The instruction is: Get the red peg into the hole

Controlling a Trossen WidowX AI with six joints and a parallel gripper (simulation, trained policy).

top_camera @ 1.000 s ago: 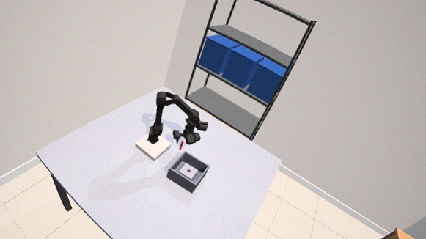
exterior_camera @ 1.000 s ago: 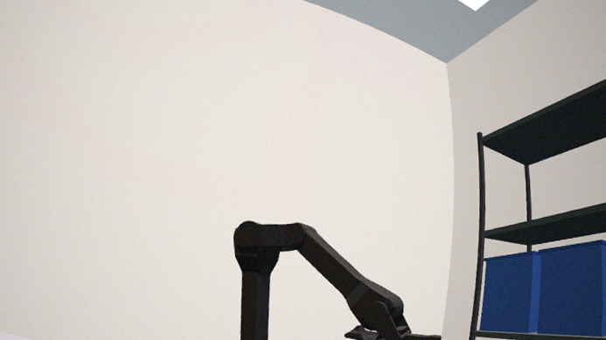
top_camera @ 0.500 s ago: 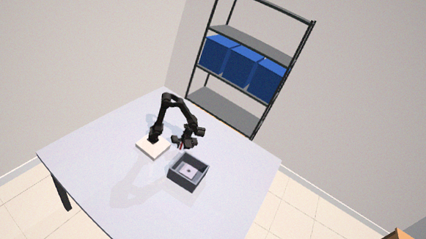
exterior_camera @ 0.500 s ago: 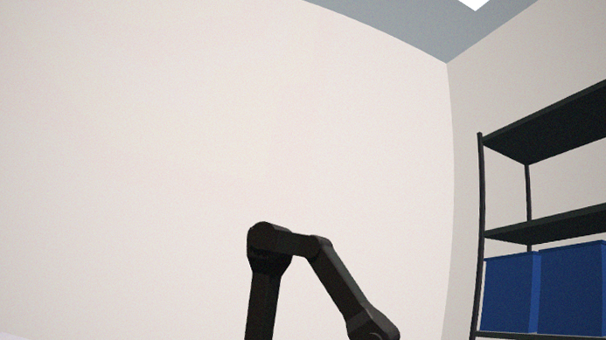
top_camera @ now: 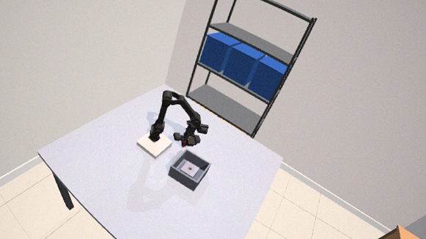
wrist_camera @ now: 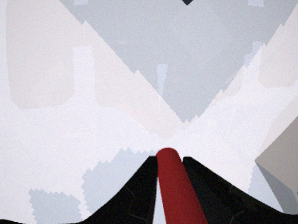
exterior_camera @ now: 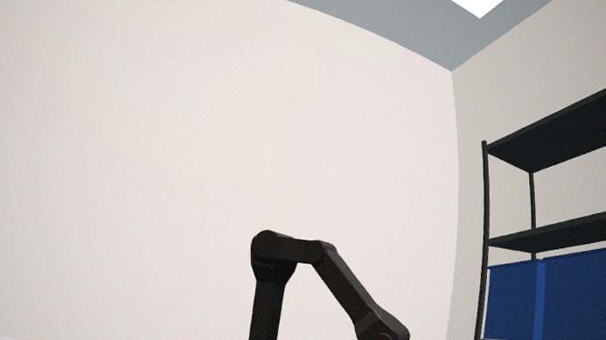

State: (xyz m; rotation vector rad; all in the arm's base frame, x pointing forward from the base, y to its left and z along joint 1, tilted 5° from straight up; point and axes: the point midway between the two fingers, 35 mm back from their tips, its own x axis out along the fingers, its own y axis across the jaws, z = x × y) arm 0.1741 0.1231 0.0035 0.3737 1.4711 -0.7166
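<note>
Now: gripper tip 16 cm short of the pale plate, 15 cm to the left of it and 2 cm below it. The rest, counted from my gripper tip: red peg 4 cm above; then grey box 16 cm ahead, 15 cm to the right, 1 cm above.
</note>
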